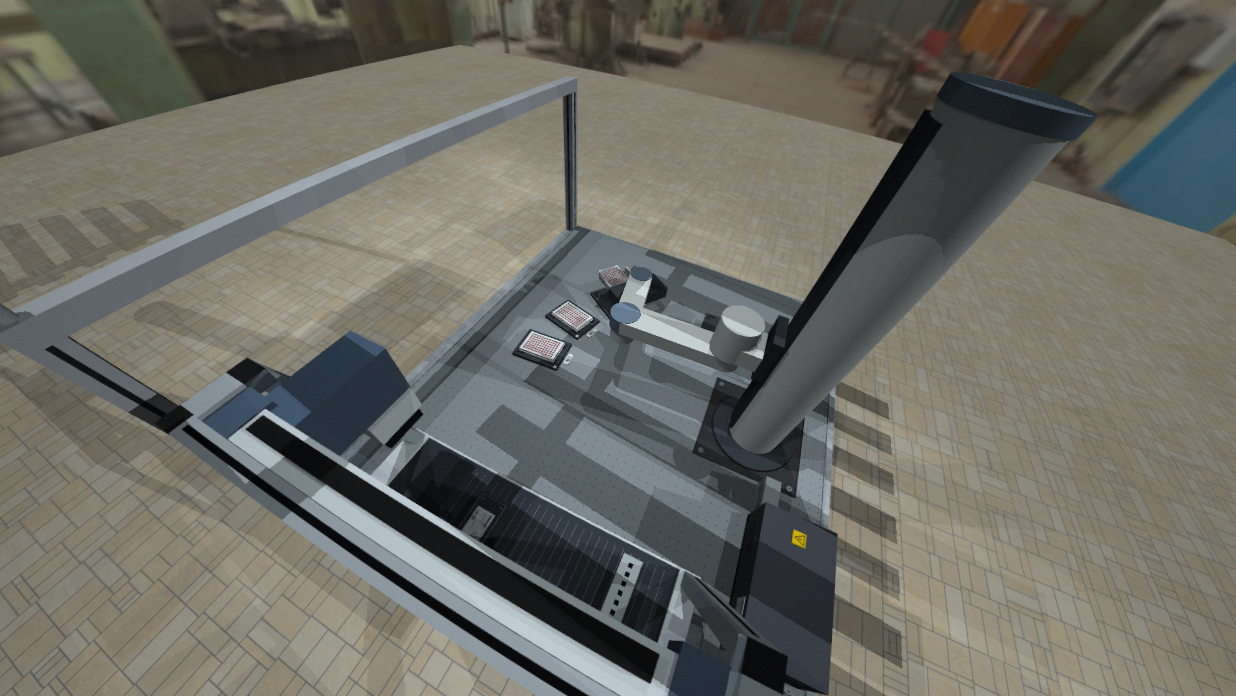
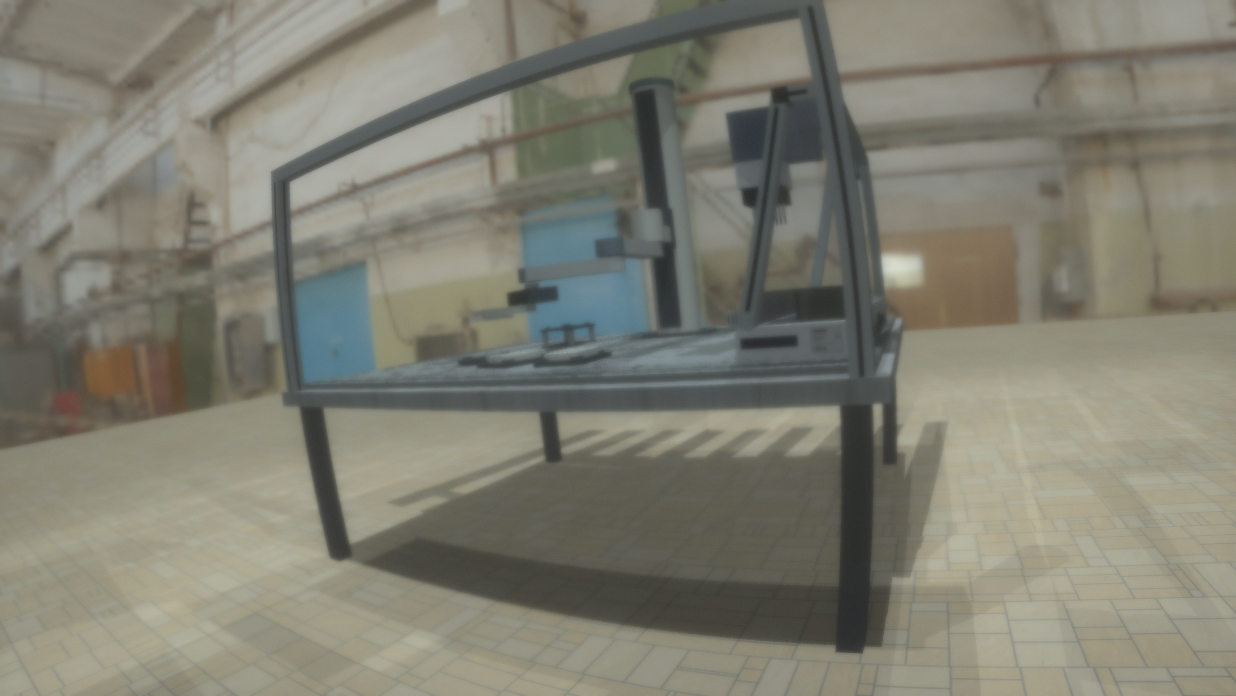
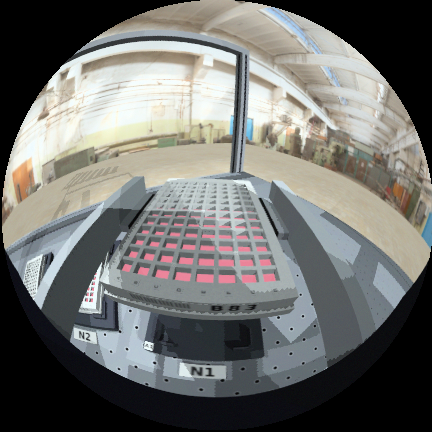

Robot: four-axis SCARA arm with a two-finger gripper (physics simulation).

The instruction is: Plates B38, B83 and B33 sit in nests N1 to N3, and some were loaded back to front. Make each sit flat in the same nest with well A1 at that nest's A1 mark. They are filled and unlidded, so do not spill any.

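My gripper is shut on plate B83 by its long sides and holds it roughly level above nest N1. Pink fill shows in its wells. The B83 label and row letters are on the near end; the letters are too small to read surely. The N1 tag is in front of the nest, and its A1 mark is at the near left corner. A filled plate sits in nest N2. Another plate sits in the third nest. Their names are unreadable.
The arm's column stands on the deck. A dark box with a yellow label and a dark blue instrument are at the near end. A small dark frame stand rises near the nests. A grey frame borders the deck.
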